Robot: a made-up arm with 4 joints.
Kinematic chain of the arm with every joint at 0, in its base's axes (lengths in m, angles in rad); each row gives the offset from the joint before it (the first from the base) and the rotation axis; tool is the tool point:
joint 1: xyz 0 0 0.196 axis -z
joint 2: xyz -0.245 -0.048 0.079 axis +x
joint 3: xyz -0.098 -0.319 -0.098 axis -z
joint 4: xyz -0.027 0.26 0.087 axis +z
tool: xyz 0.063 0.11 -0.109
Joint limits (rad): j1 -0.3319..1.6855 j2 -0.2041..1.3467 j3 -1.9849..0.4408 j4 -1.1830..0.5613
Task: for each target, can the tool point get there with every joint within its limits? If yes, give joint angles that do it. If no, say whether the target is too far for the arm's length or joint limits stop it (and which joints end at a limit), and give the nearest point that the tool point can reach.
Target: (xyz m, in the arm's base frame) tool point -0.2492 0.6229 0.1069
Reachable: yes | joints 1.1623 1.2232 -1.1319 0.0792
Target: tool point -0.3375 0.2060 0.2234
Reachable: yes | joints 0.3629 0.7485 -0.1975 0.0684
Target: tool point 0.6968 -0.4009 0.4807
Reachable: no: joint limits stop it (at a limit: joint 1, joint 2, joint 3, joint 4) | nearest point -0.0732 -0.2478 0.1861 | short by 0.839 m
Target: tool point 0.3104 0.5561 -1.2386
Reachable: no: too far | nearest point 0.0356 0.6844 -0.2431 | short by 1.041 m
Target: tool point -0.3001 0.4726 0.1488
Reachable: yes | joints 1.2699 0.0602 -1.0955 -0.9482
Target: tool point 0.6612 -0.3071 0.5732
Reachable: no: joint limits stop it (at a limit: joint 1, joint 2, joint 3) | nearest point 0.0927 0.1611 0.2687 | short by 0.797 m
